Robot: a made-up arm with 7 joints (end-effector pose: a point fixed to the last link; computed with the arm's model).
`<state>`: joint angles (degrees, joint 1 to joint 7).
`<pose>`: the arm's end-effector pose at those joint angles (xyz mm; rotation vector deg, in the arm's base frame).
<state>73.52 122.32 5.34 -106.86 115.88 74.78 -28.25</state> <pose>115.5 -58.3 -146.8 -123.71 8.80 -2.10</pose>
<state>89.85 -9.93 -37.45 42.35 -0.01 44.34 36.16</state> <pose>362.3 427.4 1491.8 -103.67 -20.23 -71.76</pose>
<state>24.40 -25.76 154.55 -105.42 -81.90 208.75 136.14</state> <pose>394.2 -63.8 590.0 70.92 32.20 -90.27</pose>
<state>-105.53 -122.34 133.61 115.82 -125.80 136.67 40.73</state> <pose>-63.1 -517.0 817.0 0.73 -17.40 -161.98</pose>
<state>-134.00 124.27 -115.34 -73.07 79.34 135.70 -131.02</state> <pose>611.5 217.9 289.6 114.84 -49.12 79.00</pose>
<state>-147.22 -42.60 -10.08 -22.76 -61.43 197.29 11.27</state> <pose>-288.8 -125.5 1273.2 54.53 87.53 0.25</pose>
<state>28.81 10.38 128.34 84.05 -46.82 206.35 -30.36</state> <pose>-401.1 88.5 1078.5 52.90 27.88 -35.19</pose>
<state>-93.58 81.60 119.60 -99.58 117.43 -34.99 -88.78</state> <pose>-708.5 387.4 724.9 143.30 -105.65 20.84</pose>
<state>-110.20 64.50 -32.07 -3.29 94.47 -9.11 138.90</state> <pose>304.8 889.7 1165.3 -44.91 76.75 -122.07</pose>
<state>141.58 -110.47 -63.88 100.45 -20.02 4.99 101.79</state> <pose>260.9 741.5 187.9 60.24 -6.79 117.73</pose>
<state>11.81 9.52 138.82 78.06 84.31 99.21 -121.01</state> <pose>-498.7 257.2 944.1 3.55 -89.30 -64.17</pose>
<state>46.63 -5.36 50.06 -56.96 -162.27 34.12 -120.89</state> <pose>-45.3 -565.4 1390.3 101.72 37.82 0.28</pose>
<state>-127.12 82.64 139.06 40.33 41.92 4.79 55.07</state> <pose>787.9 589.1 306.2 160.12 -41.22 -17.31</pose>
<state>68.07 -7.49 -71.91 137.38 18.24 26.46 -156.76</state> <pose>573.0 -141.3 502.2 -53.40 -147.39 -4.94</pose>
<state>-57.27 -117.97 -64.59 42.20 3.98 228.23 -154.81</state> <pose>-62.8 -706.1 144.6 -32.98 53.17 -13.01</pose>
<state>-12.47 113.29 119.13 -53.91 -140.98 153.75 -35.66</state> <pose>-657.0 -358.9 281.6 -128.14 -91.66 47.07</pose>
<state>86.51 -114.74 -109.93 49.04 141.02 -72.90 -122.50</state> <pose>600.5 677.5 108.0 -1.73 -109.10 50.66</pose>
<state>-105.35 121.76 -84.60 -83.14 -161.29 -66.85 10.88</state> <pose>563.2 154.9 495.9 52.77 -61.10 -50.21</pose>
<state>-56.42 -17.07 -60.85 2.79 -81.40 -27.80 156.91</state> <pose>125.2 -215.2 1625.0 -118.60 -13.14 80.48</pose>
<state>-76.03 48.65 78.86 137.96 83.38 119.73 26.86</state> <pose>190.9 -33.9 667.1 -77.32 90.91 -125.36</pose>
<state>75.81 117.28 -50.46 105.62 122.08 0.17 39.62</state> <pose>375.7 -509.7 967.7 28.13 -59.82 39.89</pose>
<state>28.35 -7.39 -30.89 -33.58 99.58 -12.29 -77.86</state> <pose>-105.8 148.7 1614.6 -19.57 138.55 98.82</pose>
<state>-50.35 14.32 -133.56 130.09 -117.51 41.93 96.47</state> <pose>-683.9 -209.4 583.0 -7.12 -121.07 -53.00</pose>
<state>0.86 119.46 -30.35 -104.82 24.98 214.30 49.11</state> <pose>-184.9 92.8 59.7 2.43 57.49 -119.81</pose>
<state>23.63 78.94 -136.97 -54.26 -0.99 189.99 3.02</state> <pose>-605.6 -75.9 862.3 -52.07 62.52 0.88</pose>
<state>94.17 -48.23 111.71 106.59 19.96 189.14 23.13</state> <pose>-310.8 135.7 830.9 -66.69 7.82 45.24</pose>
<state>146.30 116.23 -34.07 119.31 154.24 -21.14 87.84</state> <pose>469.0 -20.3 1078.5 -74.53 106.98 -114.42</pose>
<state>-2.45 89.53 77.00 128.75 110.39 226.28 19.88</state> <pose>-102.2 271.8 432.3 55.31 49.17 -108.47</pose>
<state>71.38 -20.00 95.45 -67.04 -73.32 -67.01 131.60</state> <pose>695.1 114.0 1018.1 119.40 -79.90 -100.71</pose>
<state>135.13 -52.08 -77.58 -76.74 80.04 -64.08 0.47</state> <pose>-738.2 86.3 925.2 -9.60 139.07 63.93</pose>
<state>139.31 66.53 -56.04 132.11 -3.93 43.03 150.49</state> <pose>363.8 486.8 854.9 -120.19 78.25 89.42</pose>
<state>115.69 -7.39 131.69 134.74 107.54 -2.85 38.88</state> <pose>37.6 -437.8 497.2 13.68 69.35 -36.19</pose>
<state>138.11 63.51 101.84 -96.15 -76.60 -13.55 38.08</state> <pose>556.2 437.2 778.9 -11.81 -26.53 95.99</pose>
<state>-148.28 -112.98 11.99 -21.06 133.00 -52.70 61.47</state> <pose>-794.0 -639.6 417.4 -39.10 48.45 -65.55</pose>
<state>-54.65 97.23 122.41 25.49 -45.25 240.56 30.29</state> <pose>-386.2 757.5 449.8 67.12 -48.19 33.14</pose>
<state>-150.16 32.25 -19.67 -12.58 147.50 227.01 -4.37</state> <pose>484.9 75.6 1255.0 124.64 -38.46 -104.67</pose>
